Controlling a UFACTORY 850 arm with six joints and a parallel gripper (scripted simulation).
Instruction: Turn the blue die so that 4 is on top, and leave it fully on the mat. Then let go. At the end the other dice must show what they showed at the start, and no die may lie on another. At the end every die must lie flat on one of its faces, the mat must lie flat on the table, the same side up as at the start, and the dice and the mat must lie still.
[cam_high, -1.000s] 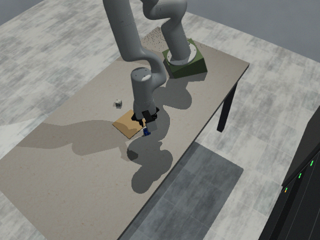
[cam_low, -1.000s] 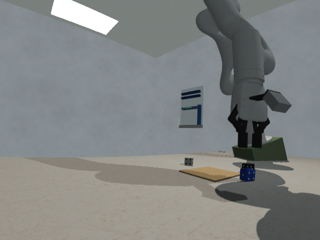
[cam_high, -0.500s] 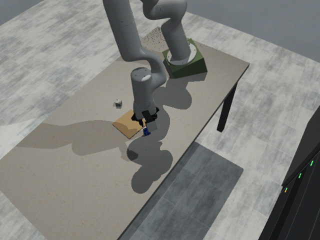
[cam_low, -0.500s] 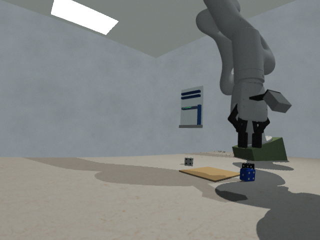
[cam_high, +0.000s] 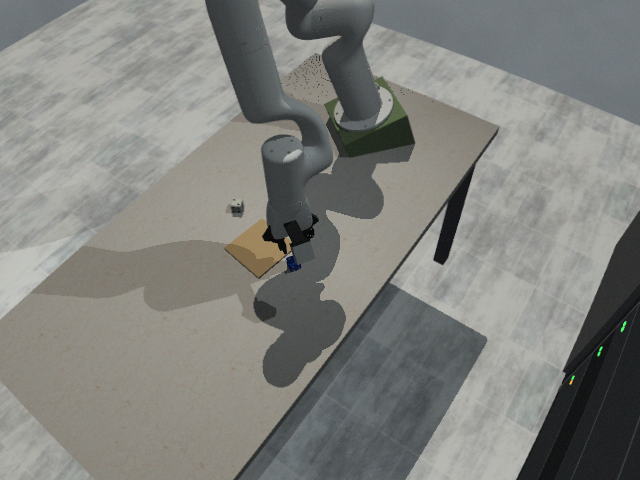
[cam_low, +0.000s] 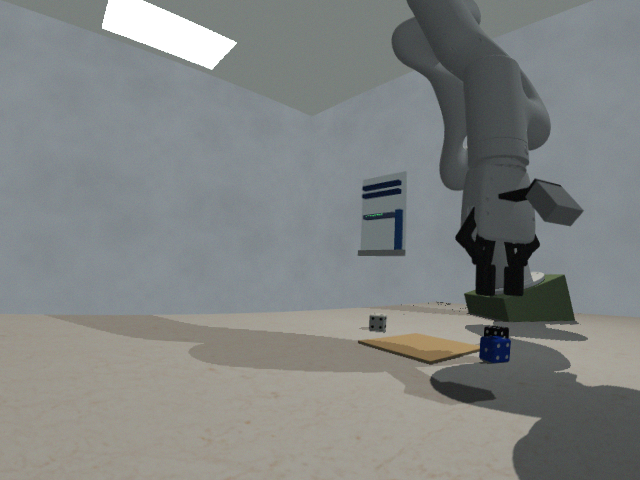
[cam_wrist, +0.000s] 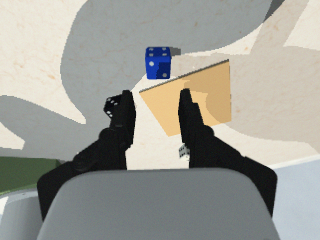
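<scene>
My hand is 90 mm above the blue die. From my hand the other things lie so: white die (30 mm behind, 260 mm to the right, 90 mm below); black die (90 mm behind, 50 mm to the right, 90 mm below); tan mat (20 mm ahead, 110 mm to the right, 100 mm below).
</scene>
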